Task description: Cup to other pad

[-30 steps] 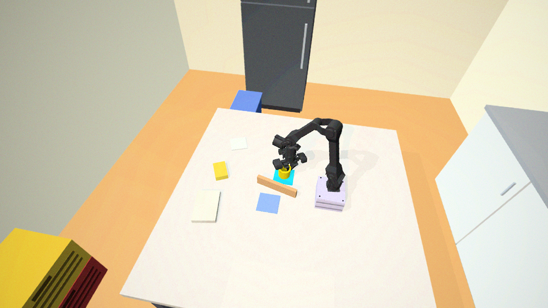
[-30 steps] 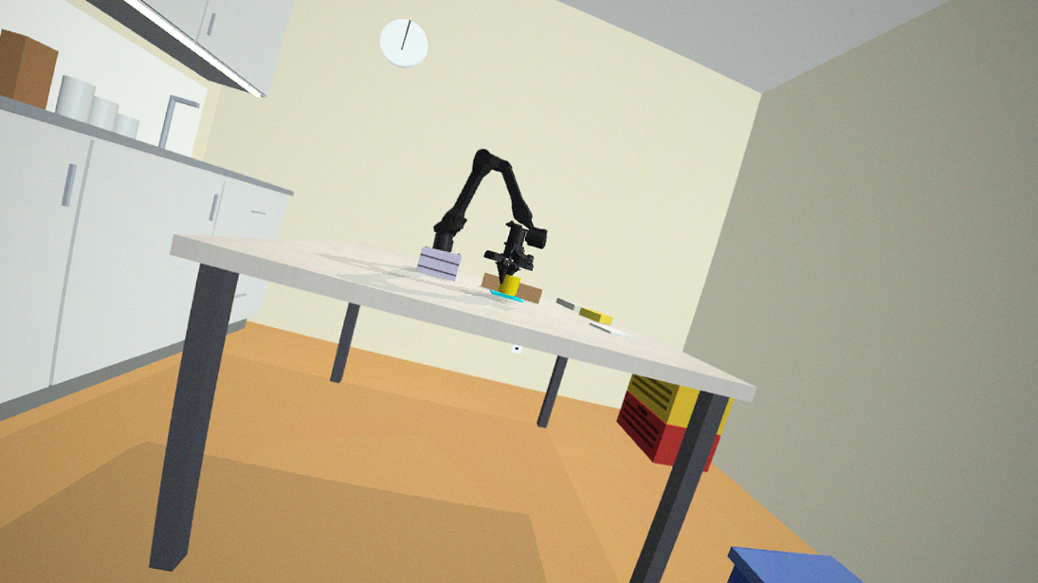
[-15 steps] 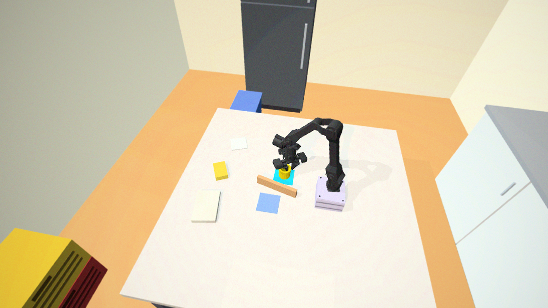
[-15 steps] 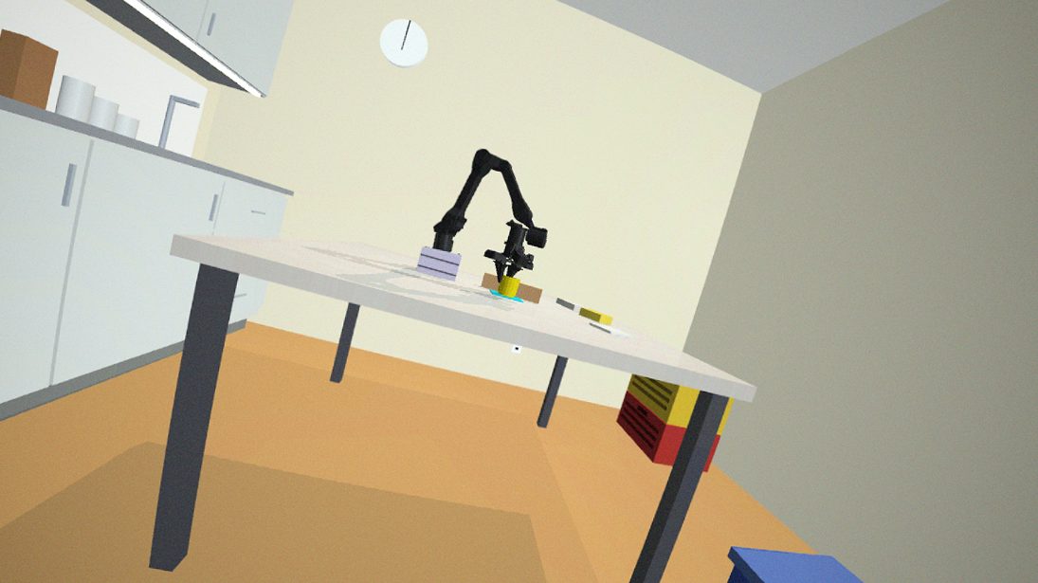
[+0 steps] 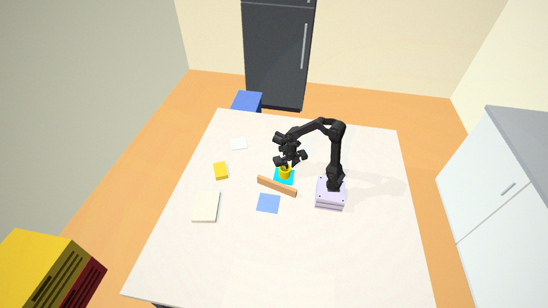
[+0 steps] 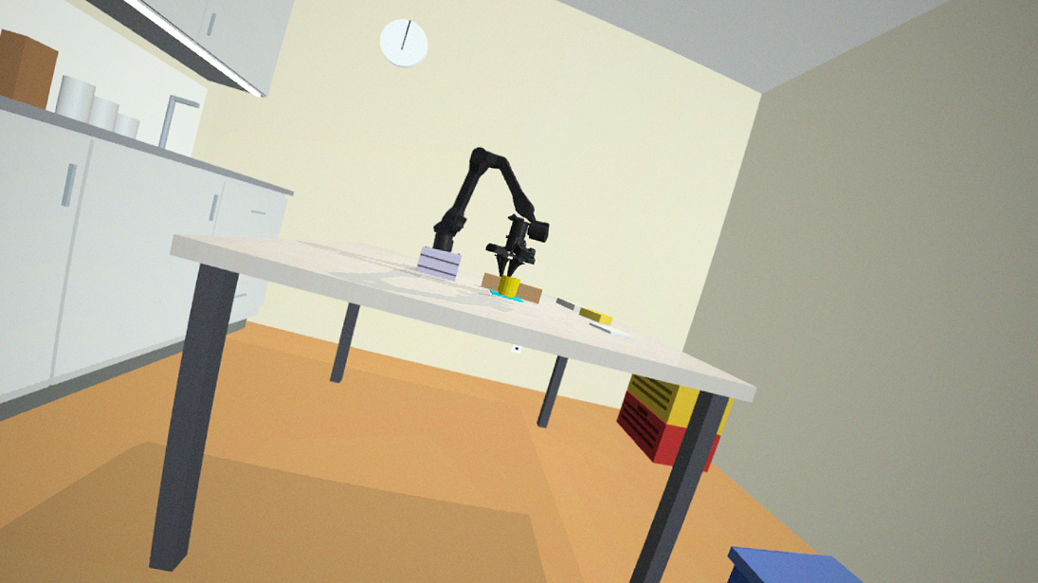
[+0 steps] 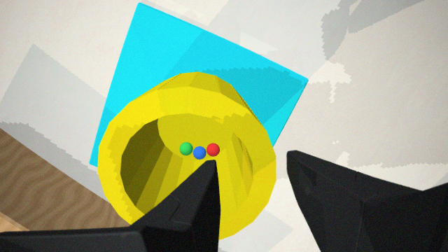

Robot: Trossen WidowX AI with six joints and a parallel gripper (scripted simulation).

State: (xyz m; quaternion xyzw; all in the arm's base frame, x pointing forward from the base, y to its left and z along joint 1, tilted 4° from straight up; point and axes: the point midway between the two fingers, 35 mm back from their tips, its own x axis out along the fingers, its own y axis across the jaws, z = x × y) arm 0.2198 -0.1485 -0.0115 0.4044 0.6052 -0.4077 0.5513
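The yellow cup is 2 cm ahead of my gripper tip, 1 cm to the left of it and 3 cm below it. Round my gripper tip: red marble: 1 cm ahead, 2 cm to the left, 5 cm below; then blue marble: 2 cm ahead, 2 cm to the left, 5 cm below; then green marble: 3 cm ahead, 2 cm to the left, 5 cm below.
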